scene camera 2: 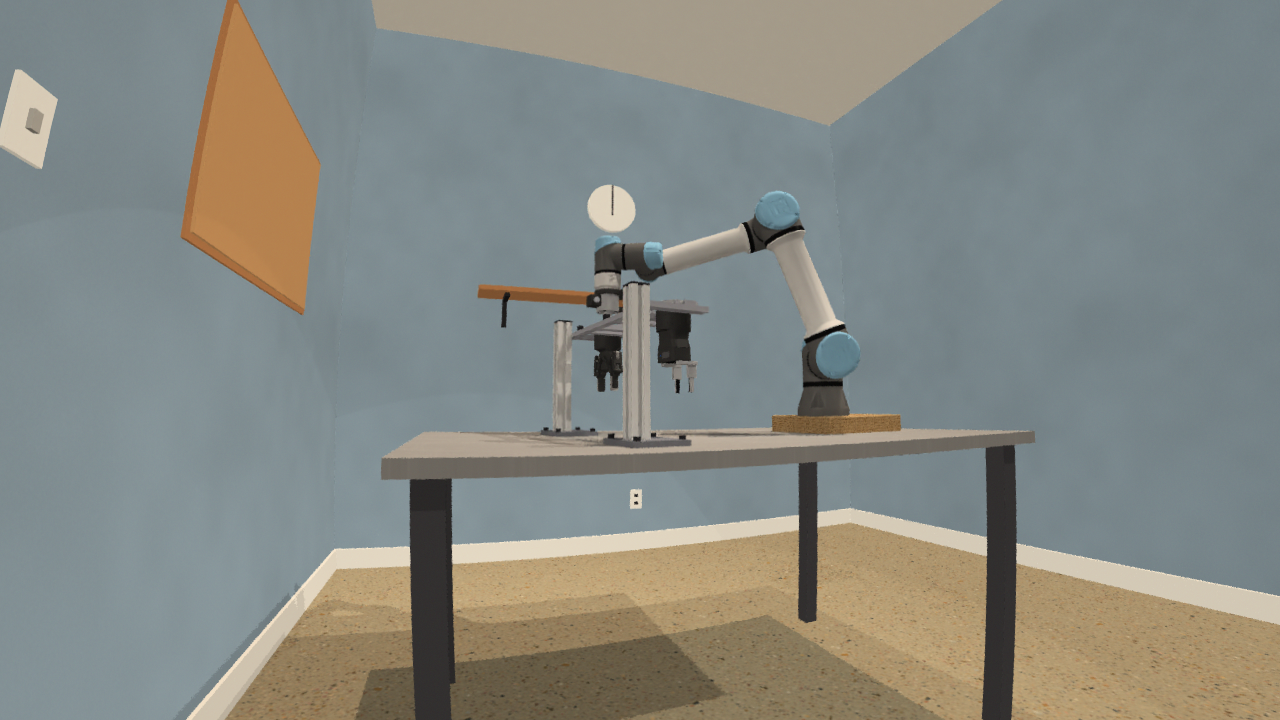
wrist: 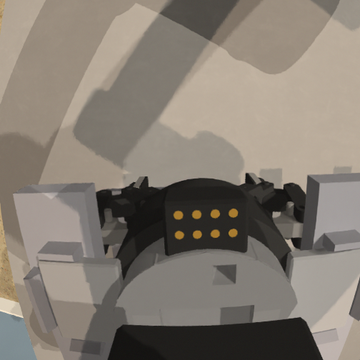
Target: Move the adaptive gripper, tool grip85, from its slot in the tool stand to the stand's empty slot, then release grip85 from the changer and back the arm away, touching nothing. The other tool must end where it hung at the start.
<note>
The pictures show: a parallel gripper, an adaptive gripper grip85 and a tool stand.
</note>
